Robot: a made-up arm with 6 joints.
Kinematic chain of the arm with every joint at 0, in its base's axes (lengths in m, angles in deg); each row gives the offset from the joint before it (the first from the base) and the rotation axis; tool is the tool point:
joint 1: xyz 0 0 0.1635 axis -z
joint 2: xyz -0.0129 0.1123 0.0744 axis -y
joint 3: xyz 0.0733 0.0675 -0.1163 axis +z
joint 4: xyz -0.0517 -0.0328 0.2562 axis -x
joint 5: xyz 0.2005 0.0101 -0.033 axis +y
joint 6: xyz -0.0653 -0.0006 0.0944 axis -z
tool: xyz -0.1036 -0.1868 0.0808
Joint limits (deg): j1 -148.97..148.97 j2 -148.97..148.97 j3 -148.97..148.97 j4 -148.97..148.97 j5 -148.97..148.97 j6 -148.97..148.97
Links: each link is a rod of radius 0.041 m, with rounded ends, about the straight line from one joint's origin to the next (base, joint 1, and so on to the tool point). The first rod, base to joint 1, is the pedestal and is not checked.
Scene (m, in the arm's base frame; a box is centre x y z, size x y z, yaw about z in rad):
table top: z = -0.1
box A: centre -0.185 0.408 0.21 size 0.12 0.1 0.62 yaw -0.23
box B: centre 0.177 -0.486 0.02 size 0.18 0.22 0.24 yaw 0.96
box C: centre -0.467 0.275 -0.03 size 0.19 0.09 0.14 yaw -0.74
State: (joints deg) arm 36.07 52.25 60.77 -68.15 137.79 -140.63
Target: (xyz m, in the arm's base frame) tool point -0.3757 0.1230 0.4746
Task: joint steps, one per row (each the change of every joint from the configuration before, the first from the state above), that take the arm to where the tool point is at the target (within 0.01 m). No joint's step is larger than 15 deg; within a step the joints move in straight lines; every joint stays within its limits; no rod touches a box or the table.
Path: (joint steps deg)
1: -12.32 -3.02 -8.97 11.88 2.24 11.60
2: -12.31 -3.03 -8.98 11.87 2.23 11.61
3: -12.32 -3.02 -8.97 11.88 2.24 11.60
4: -12.31 -3.03 -8.97 11.87 2.23 11.61
5: -12.32 -3.02 -8.98 11.88 2.24 11.60
6: -8.70 12.97 1.94 -9.53 0.00 0.05
7: -8.71 12.97 1.94 -9.54 0.00 0.05
8: -8.70 12.96 1.94 -9.53 0.00 0.05
9: -8.71 12.97 1.94 -9.54 0.00 0.05
10: -8.71 12.97 1.93 -9.53 0.00 0.06
11: 2.68 -4.61 -8.85 -3.65 0.00 -12.07
12: 2.68 -4.61 -8.86 -3.64 0.00 -12.07
13: 2.68 -4.61 -8.85 -3.65 0.00 -12.07
14: 2.68 -4.61 -8.85 -3.64 0.00 -12.07

